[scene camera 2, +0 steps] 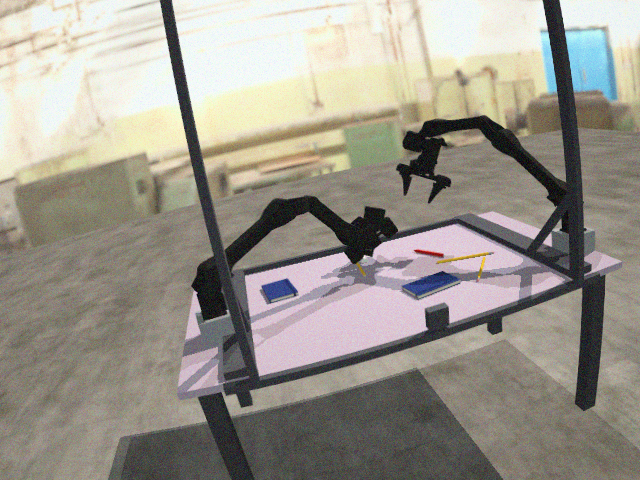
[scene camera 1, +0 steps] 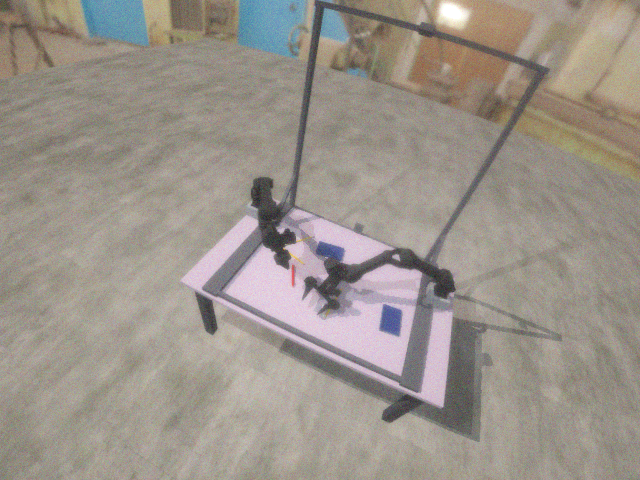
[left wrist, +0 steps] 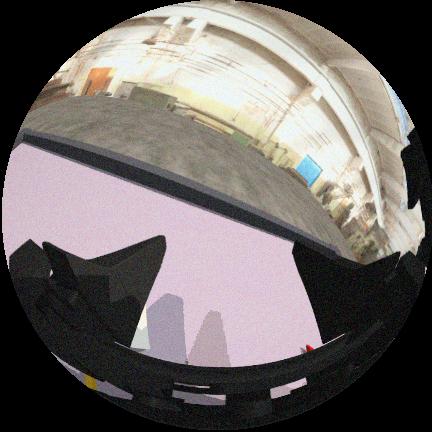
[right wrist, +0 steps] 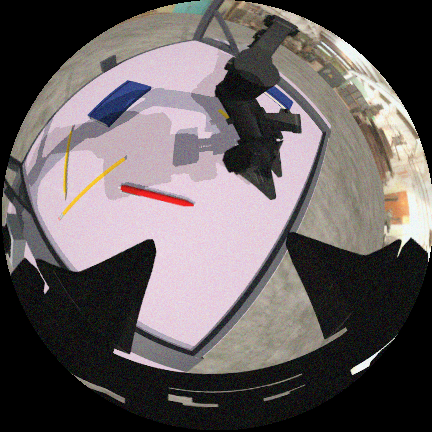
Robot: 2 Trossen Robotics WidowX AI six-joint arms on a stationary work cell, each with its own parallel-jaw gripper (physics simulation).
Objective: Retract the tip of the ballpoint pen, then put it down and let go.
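Frame: origin at the left arm's base, x ahead, y left, z up, level; centimetres.
Seen in the pictures: left gripper, fingertip midpoint: [scene camera 1: 309,307] [left wrist: 231,245] [right wrist: 276,186]; right gripper, fingertip midpoint: [scene camera 2: 416,199] [scene camera 1: 285,263] [right wrist: 221,243]; left arm's base at its link origin: [scene camera 2: 214,313] [scene camera 1: 440,292]; right arm's base at its link origin: [scene camera 1: 258,204].
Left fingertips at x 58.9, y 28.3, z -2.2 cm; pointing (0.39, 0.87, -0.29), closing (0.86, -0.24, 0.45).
Note:
Offsets run from my left fingertips to a thing's top centre. "spot": to the spot under its first point.
A red pen-like stick {dx +12.5, dy -17.1, dz -3.5 cm} [scene camera 1: 293,275] [scene camera 2: 429,253] [right wrist: 157,195] lies flat on the table; whether its tip is out is too small to tell. A red bit {spot: dx +10.5, dy -11.5, dz -3.9 cm} [left wrist: 310,348] shows beside a finger in the left wrist view. My left gripper [scene camera 1: 311,306] [left wrist: 231,245] [right wrist: 276,186] is open and empty, low over the table and apart from the red stick. A pale greenish thing {dx -6.1, dy -3.1, dz -3.5 cm} [left wrist: 140,341] is partly hidden behind its finger; what it is I cannot tell. My right gripper [scene camera 2: 417,197] [right wrist: 221,243] is open and empty, high above the table, pointing down.
Two yellow pencils {dx +18.4, dy -30.1, dz -4.0 cm} [scene camera 2: 465,257] [right wrist: 92,185] lie near the red stick; another yellow stick {dx -9.4, dy -8.6, dz -3.8 cm} [scene camera 2: 361,269] [right wrist: 223,114] lies partly hidden by the left arm. A blue notebook {dx -1.1, dy -39.9, dz -3.5 cm} [scene camera 1: 330,250] [scene camera 2: 431,285] [right wrist: 120,102] and another blue notebook {dx -36.8, dy -8.9, dz -3.5 cm} [scene camera 1: 390,319] [scene camera 2: 279,290] lie on the table. Dark rails edge the tabletop.

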